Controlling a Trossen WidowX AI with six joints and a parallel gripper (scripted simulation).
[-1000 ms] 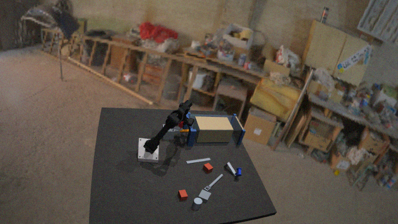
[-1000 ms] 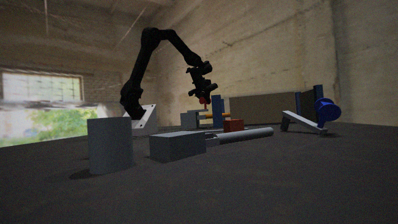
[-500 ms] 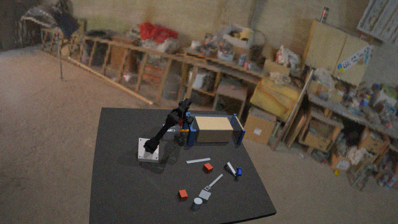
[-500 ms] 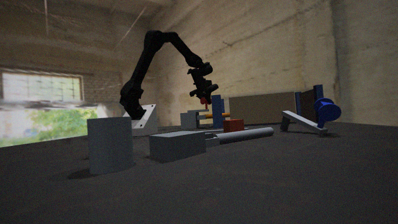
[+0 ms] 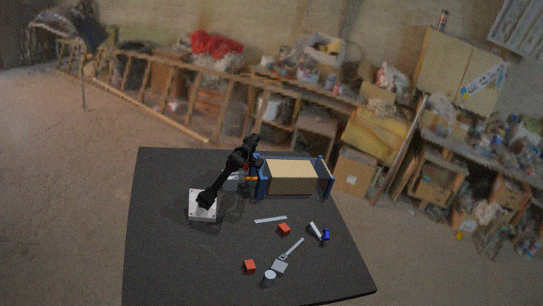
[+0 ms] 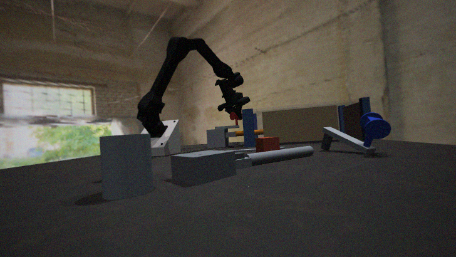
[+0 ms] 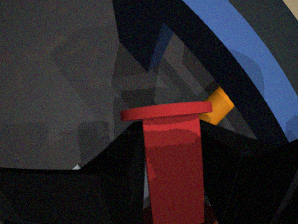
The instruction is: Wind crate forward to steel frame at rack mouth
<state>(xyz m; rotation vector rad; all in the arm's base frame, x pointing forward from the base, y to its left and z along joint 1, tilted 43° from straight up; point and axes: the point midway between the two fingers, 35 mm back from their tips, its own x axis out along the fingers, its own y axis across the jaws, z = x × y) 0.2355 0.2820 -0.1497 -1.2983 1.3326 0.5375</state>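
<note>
My gripper tip is now 120 mm past the grey winch, 100 mm above it and 60 mm to the left of it. Round my gripper tip: red knob 20 mm to the right, 10 mm behind; then grey bar 320 mm to the right, 140 mm ahead, 130 mm below; then clear-panelled cubby 290 mm ahead, 10 mm to the left, 10 mm below.
</note>
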